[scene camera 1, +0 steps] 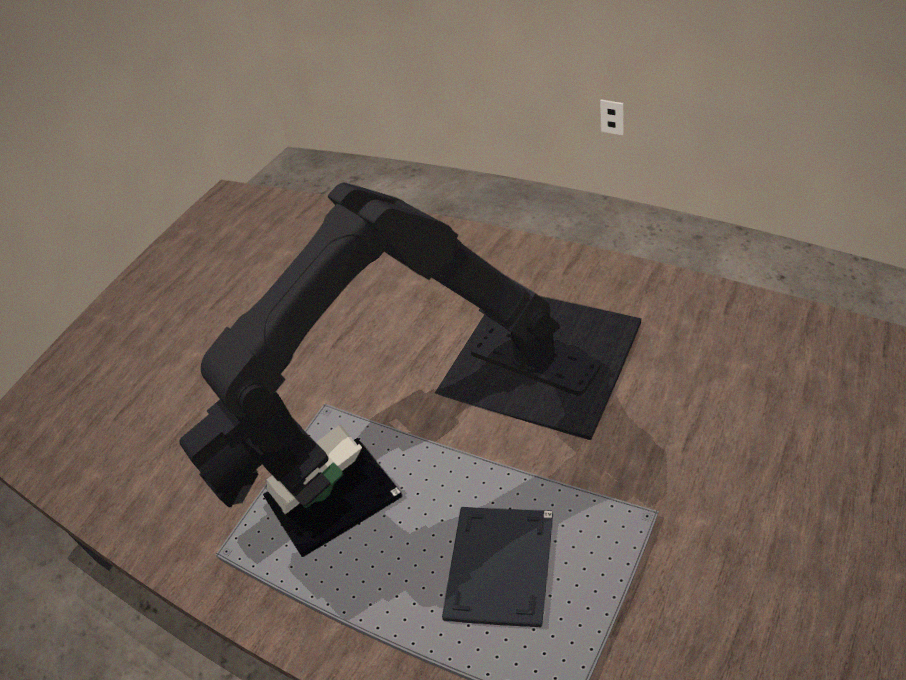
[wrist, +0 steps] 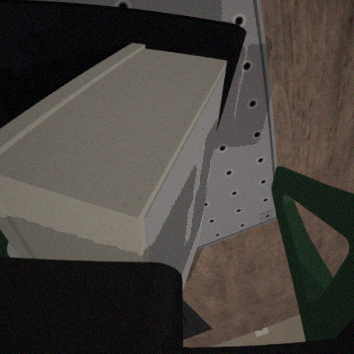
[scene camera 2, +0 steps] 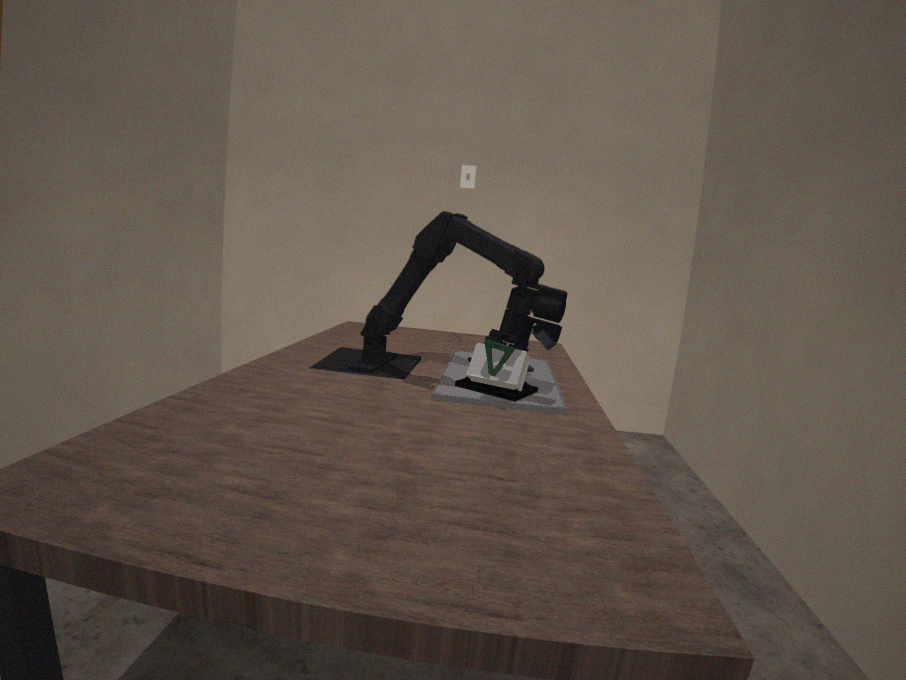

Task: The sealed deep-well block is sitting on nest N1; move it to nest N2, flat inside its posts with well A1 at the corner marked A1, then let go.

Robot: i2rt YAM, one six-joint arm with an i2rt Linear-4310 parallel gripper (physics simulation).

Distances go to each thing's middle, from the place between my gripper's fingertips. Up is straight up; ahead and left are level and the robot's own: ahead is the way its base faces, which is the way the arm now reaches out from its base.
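From my hand: white block (scene camera 1: 341, 449), 2 cm to the left, 2 cm above. Black nest plate (scene camera 1: 364, 489), 4 cm to the left, 3 cm below. Grey perforated plate (scene camera 1: 388, 574), 2 cm behind, 19 cm to the left, 5 cm below.
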